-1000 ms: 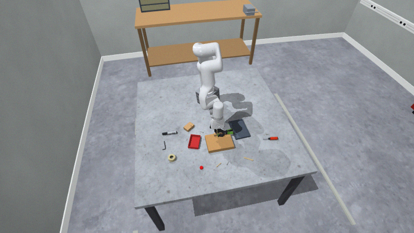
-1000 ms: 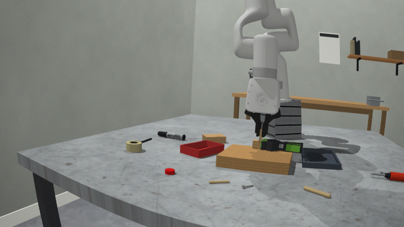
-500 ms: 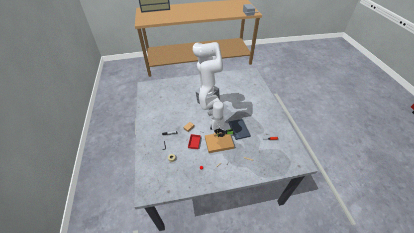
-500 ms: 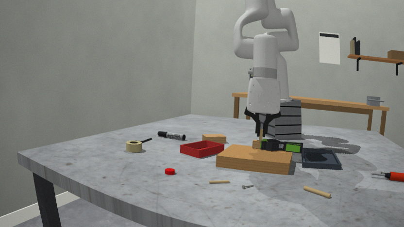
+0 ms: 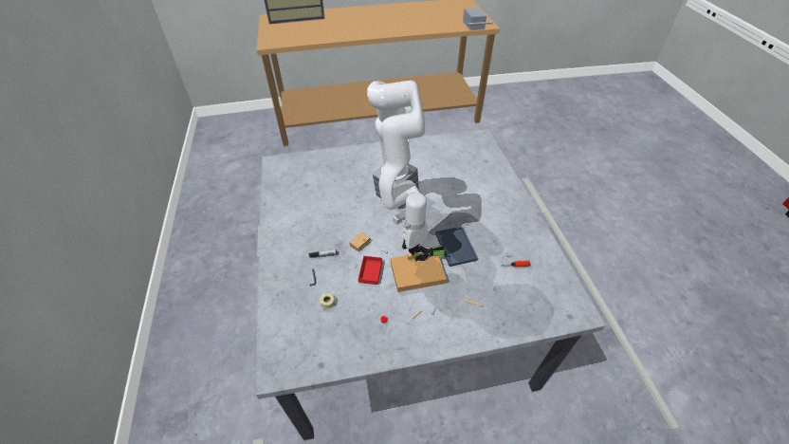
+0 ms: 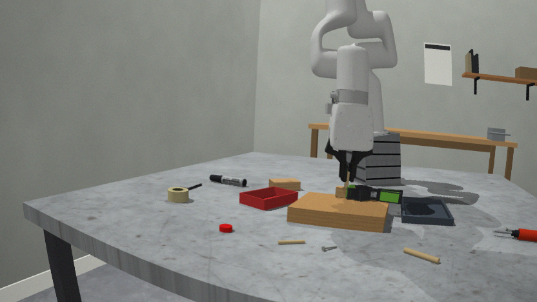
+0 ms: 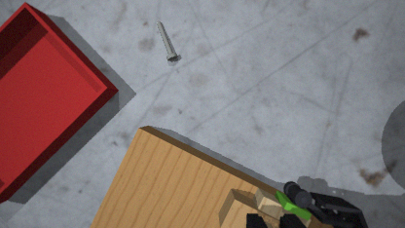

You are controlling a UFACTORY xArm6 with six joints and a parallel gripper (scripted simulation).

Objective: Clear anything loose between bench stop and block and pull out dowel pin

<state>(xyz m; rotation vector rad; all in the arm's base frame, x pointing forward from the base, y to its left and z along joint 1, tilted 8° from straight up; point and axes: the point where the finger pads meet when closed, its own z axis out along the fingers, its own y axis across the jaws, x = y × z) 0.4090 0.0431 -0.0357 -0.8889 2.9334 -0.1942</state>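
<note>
The dowel pin lies 20 mm below my hand. From my hand the other things lie so: red tray: 180 mm to the right, 80 mm below, 40 mm ahead; bench board: 70 mm below, 50 mm ahead, 10 mm to the left; wooden block: 50 mm below.
</note>
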